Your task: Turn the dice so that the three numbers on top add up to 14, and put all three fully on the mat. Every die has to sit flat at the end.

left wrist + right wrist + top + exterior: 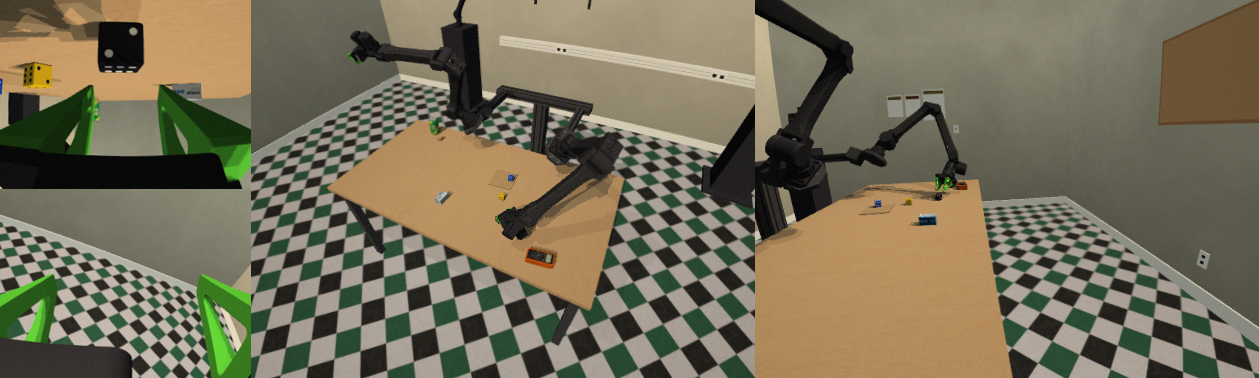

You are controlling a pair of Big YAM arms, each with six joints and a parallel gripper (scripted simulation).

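My left hand is 4 cm above the black die, 1 cm to the left of it and 1 cm past it. Round my left hand: blue die: 31 cm behind, 12 cm to the right, 3 cm below; then tan mat: 29 cm behind, 16 cm to the right, 5 cm below; then yellow die: 15 cm behind, 8 cm to the right, 4 cm below.
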